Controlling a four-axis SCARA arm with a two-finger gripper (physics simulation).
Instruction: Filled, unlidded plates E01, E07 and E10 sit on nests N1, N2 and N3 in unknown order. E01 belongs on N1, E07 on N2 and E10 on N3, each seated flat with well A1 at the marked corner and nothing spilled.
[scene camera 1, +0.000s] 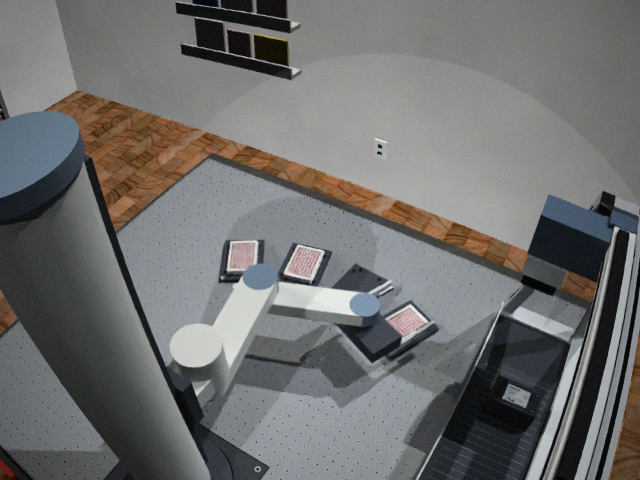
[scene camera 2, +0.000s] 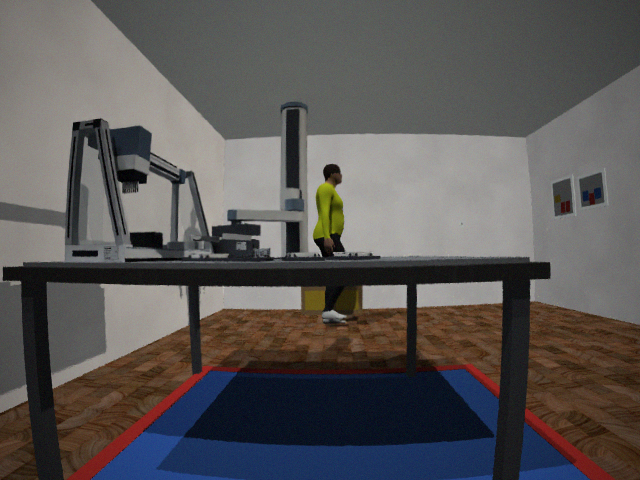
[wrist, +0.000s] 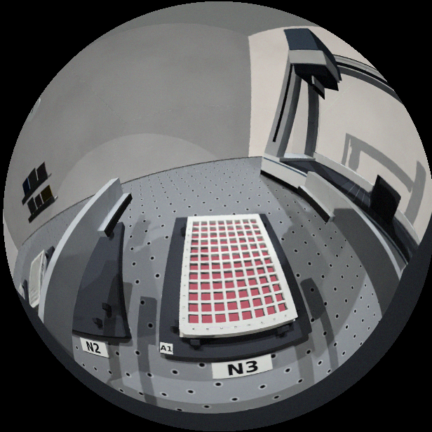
Observation:
In view: my gripper (scene camera 1: 411, 303), a nest N3 (wrist: 215, 347) and a nest N2 (scene camera 1: 364, 281).
My gripper is seen too in scene camera 2 (scene camera 2: 205, 237). The nest N2 also shows in the wrist view (wrist: 101, 282).

